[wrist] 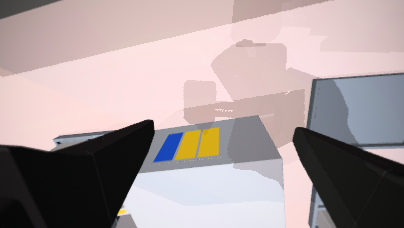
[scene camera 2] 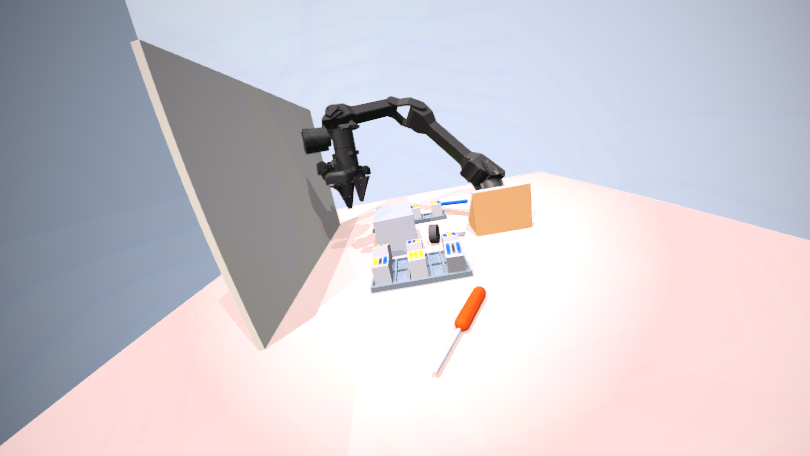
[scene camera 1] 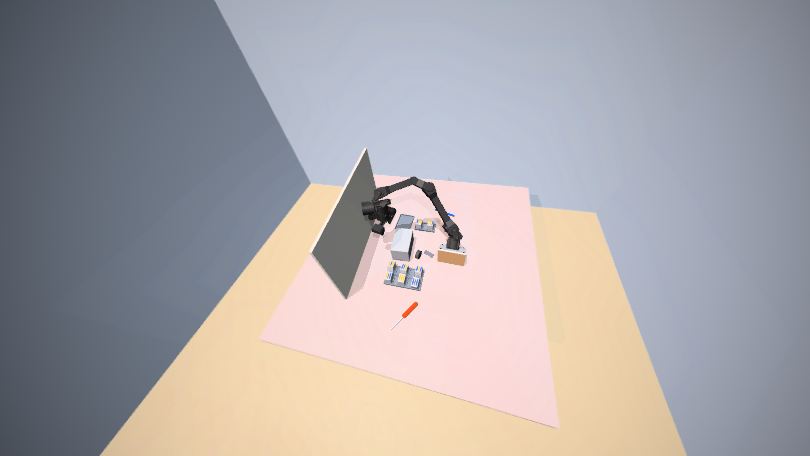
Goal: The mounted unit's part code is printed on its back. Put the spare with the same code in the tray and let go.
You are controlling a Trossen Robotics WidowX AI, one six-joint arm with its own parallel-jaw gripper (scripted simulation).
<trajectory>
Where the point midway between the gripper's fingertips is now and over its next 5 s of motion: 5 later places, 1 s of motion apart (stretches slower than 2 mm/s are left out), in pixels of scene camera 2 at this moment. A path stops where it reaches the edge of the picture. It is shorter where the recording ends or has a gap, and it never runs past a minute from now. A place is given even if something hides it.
My gripper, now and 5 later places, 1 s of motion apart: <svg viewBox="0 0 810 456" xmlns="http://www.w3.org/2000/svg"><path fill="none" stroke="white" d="M356 204L372 192L408 189L411 202L415 215L412 198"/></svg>
</trajectory>
